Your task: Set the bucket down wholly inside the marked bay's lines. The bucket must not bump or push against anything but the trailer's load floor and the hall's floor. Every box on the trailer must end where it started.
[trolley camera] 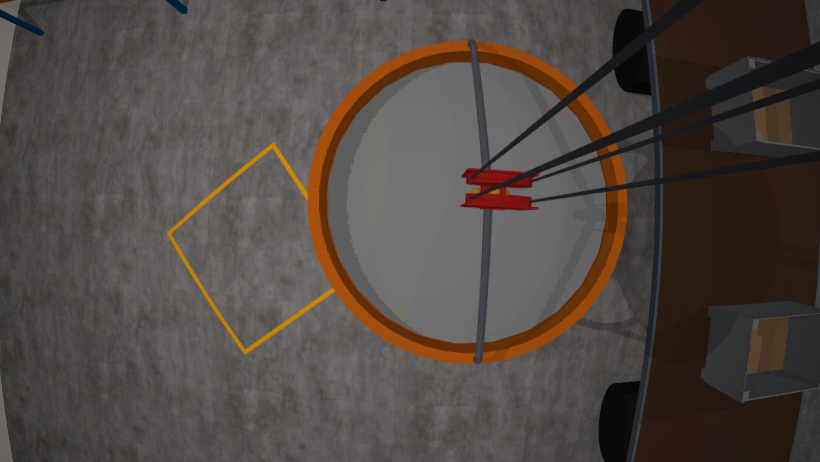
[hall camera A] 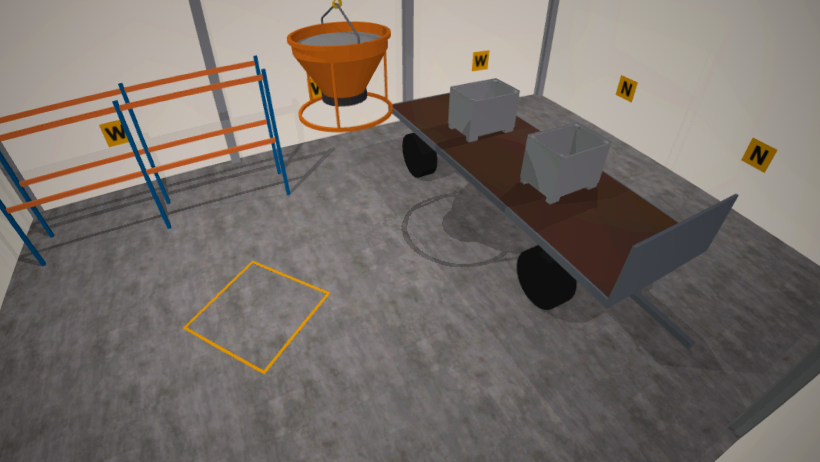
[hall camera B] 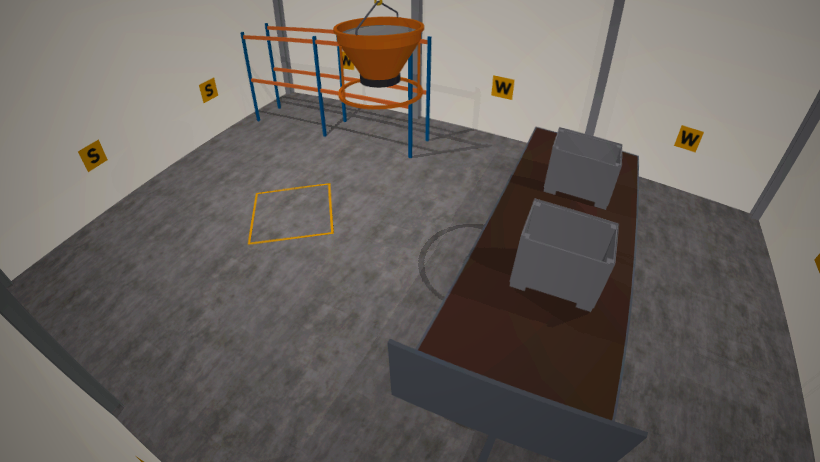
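Observation:
The orange bucket (hall camera A: 338,71) (hall camera B: 378,54) (trolley camera: 317,200), filled with grey material, hangs upright high above the floor. My gripper, the yellow hook (hall camera A: 336,3) (hall camera B: 378,2) (trolley camera: 490,191) under the red block, holds the bucket's bail. The marked bay (hall camera A: 290,277) (hall camera B: 290,238) (trolley camera: 207,292) is a yellow outline on the floor. In the trolley view the bucket appears to the right of the bay and hides its right corner. One grey box (hall camera A: 487,111) (hall camera B: 582,169) (trolley camera: 728,123) and a second grey box (hall camera A: 562,166) (hall camera B: 559,261) (trolley camera: 725,350) stand upright on the trailer (hall camera A: 608,241) (hall camera B: 516,350) (trolley camera: 723,229).
A rack (hall camera A: 284,172) (hall camera B: 410,137) with blue posts and orange beams stands by the W wall; in hall camera B it appears behind the bucket. The trailer has a raised grey end board (hall camera A: 677,246) (hall camera B: 504,396). The bucket's ring-shaped shadow falls on the floor beside the trailer.

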